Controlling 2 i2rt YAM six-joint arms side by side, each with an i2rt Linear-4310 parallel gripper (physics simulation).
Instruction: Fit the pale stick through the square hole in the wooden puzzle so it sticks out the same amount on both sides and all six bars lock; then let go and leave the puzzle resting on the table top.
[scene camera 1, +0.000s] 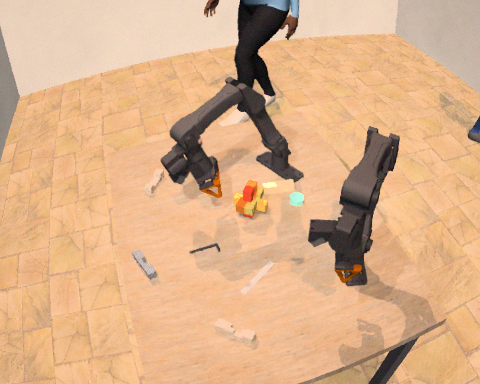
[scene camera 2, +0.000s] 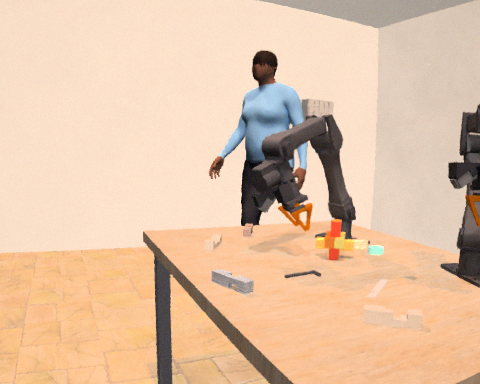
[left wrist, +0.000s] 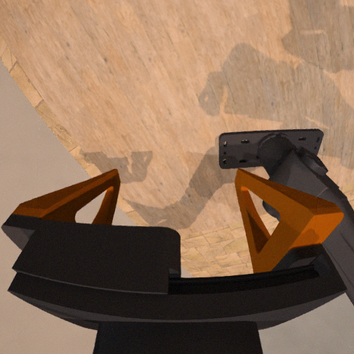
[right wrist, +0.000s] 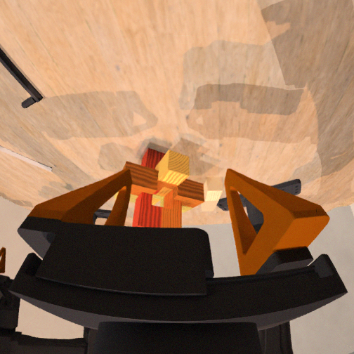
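Where they show: left gripper, fingertip midpoint: (scene camera 1: 344, 268); right gripper, fingertip midpoint: (scene camera 1: 219, 189) (scene camera 2: 302, 228); left arm's base, origin of the base link: (scene camera 1: 352, 260) (scene camera 2: 467, 276); right arm's base, origin of the base link: (scene camera 1: 279, 167).
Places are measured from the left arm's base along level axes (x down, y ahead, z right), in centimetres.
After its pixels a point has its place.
The wooden puzzle (scene camera 1: 250, 200) (scene camera 2: 334, 242) (right wrist: 172, 170), of red, orange and yellow bars, stands on the table with a red bar upright. The pale stick (scene camera 1: 284, 187) @(x -2.0, y 20.9, z 33.0 cm) (scene camera 2: 360, 245) @(x -1.3, y 20.1, z 33.1 cm) (right wrist: 212, 193) lies on the table beside the puzzle, towards the right arm's base, apart from it in scene camera 1. My right gripper (scene camera 1: 216, 194) @(x -8.9, y 42.9, z 24.4 cm) (scene camera 2: 304, 225) @(x -8.9, y 42.9, z 24.4 cm) (right wrist: 177, 174) is open and empty, tilted, above the table to the puzzle's left in scene camera 1. My left gripper (scene camera 1: 350, 276) @(x -16.6, y 7.4, z -15.6 cm) (left wrist: 177, 175) is open and empty, far right of the puzzle near its own base.
A mint disc (scene camera 1: 296, 199) @(x -1.9, y 17.0, z 26.8 cm) (scene camera 2: 376, 250) @(x -1.4, y 17.5, z 25.6 cm) lies by the stick. A black hex key (scene camera 1: 205, 248) @(x -0.5, y 46.8, z 6.0 cm) (scene camera 2: 303, 274) @(x -0.3, y 46.5, z 6.0 cm), a whitish strip (scene camera 1: 257, 277) @(x -0.1, y 30.4, z -5.3 cm) (scene camera 2: 378, 288) @(x -0.1, y 30.6, z -5.9 cm), a grey notched bar (scene camera 1: 144, 264) @(x -2.8, y 65.1, z -3.2 cm) (scene camera 2: 232, 281) @(x -2.1, y 65.7, z -4.4 cm) and beige notched bars (scene camera 1: 235, 331) @(x -1.5, y 36.3, z -25.7 cm) (scene camera 1: 154, 181) @(x -1.4, y 68.7, z 37.6 cm) lie around. A person (scene camera 2: 267, 120) stands behind the table.
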